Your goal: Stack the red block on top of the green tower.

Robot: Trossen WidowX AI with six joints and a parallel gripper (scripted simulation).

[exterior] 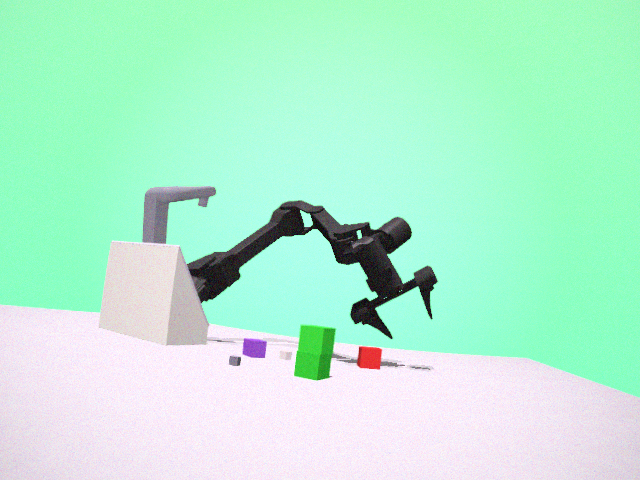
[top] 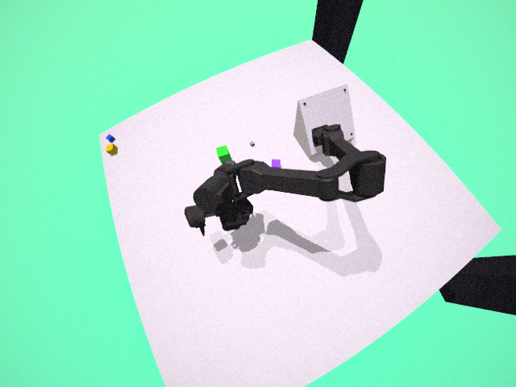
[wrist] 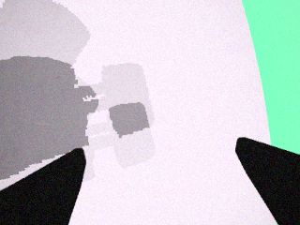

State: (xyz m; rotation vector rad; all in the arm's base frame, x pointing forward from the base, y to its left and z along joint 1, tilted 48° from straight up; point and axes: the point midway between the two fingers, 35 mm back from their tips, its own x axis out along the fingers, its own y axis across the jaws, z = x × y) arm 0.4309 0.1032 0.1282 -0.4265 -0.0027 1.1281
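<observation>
The red block lies 70 mm behind my gripper tip, 60 mm to the right of it and 60 mm below it. The rest, counted from my gripper tip: small white cube: 220 mm behind, 130 mm to the right, 70 mm below; then purple block: 270 mm behind, 170 mm to the right, 70 mm below; then small grey cube: 220 mm behind, 300 mm to the right, 80 mm below.
</observation>
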